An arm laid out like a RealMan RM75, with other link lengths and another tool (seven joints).
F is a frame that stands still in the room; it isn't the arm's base.
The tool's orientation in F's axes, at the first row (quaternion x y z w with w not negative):
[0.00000 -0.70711 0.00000 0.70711]
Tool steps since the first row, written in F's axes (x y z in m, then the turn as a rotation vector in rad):
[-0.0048 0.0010 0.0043 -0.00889 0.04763 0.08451]
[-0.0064 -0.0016 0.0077 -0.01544 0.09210 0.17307]
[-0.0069 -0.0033 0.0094 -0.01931 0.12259 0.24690]
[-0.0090 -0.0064 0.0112 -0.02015 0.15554 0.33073]
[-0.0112 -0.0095 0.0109 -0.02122 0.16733 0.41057]
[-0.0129 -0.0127 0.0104 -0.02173 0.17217 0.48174]
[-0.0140 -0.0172 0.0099 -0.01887 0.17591 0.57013]
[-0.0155 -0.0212 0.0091 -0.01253 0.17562 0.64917]
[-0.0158 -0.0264 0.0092 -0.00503 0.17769 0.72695]
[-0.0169 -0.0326 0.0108 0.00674 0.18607 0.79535]
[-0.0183 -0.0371 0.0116 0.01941 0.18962 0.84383]
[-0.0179 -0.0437 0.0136 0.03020 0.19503 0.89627]
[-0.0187 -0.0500 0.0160 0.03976 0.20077 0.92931]
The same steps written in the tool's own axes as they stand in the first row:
[0.0043 0.0010 0.0048 0.08451 0.04763 0.00889]
[0.0077 -0.0016 0.0064 0.17307 0.09210 0.01544]
[0.0094 -0.0033 0.0069 0.24690 0.12259 0.01931]
[0.0112 -0.0064 0.0090 0.33073 0.15554 0.02015]
[0.0109 -0.0095 0.0112 0.41057 0.16733 0.02122]
[0.0104 -0.0127 0.0129 0.48174 0.17217 0.02173]
[0.0099 -0.0172 0.0140 0.57013 0.17591 0.01887]
[0.0091 -0.0212 0.0155 0.64917 0.17562 0.01253]
[0.0092 -0.0264 0.0158 0.72695 0.17769 0.00503]
[0.0108 -0.0326 0.0169 0.79535 0.18607 -0.00674]
[0.0116 -0.0371 0.0183 0.84383 0.18962 -0.01941]
[0.0136 -0.0437 0.0179 0.89627 0.19503 -0.03020]
[0.0160 -0.0500 0.0187 0.92931 0.20077 -0.03976]

